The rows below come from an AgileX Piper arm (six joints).
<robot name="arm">
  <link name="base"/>
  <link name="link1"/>
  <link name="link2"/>
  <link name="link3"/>
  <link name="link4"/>
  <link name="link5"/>
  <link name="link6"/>
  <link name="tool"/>
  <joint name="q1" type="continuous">
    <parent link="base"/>
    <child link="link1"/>
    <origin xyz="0 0 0.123" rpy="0 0 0"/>
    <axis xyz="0 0 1"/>
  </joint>
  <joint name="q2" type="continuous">
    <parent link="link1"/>
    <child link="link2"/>
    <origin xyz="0 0 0" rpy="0 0 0"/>
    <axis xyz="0 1 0"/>
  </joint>
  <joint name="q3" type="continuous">
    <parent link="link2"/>
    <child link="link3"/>
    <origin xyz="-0.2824 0 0.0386" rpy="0 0 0"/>
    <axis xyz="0 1 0"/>
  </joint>
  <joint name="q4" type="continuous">
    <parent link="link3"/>
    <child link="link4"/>
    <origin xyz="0.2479 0 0.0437" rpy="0 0 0"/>
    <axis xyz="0.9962 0 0.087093"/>
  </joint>
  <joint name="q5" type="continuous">
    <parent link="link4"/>
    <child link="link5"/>
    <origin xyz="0 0 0" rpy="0 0 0"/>
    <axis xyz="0 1 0"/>
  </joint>
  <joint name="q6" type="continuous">
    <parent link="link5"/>
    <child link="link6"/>
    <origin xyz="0.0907 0 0.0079" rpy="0 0 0"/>
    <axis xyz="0.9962 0 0.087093"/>
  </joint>
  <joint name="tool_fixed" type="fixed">
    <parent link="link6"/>
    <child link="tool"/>
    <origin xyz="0 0 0" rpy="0 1.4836 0"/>
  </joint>
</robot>
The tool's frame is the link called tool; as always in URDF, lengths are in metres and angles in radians. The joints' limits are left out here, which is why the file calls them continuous.
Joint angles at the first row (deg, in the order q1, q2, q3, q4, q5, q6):
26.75 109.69 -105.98 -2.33 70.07 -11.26
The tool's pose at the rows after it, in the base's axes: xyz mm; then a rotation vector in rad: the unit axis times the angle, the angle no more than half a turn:
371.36, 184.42, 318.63, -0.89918, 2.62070, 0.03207
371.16, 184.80, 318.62, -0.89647, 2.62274, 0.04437
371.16, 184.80, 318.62, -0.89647, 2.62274, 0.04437
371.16, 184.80, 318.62, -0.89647, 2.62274, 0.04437
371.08, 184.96, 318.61, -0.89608, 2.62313, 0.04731
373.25, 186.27, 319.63, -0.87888, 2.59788, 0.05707
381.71, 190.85, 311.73, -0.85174, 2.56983, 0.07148
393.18, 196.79, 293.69, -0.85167, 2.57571, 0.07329
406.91, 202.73, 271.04, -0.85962, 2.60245, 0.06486
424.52, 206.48, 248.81, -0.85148, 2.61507, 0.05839
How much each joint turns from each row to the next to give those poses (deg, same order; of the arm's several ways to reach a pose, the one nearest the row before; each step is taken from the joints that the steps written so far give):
0.00 0.00 -0.01 0.68 0.00 0.41
-0.05 0.00 0.00 0.52 0.00 0.00
0.00 0.00 0.00 0.00 0.00 0.00
0.00 0.00 0.00 0.00 0.00 0.00
0.00 0.00 0.01 0.12 0.00 0.00
0.00 0.00 0.00 0.12 -1.72 0.33
0.00 1.37 -0.01 0.18 -3.43 0.71
0.00 2.96 -0.57 0.09 -2.07 0.08
-0.08 4.12 -1.82 -0.12 -0.69 0.00
-0.54 4.71 -3.02 -0.10 -1.12 0.00

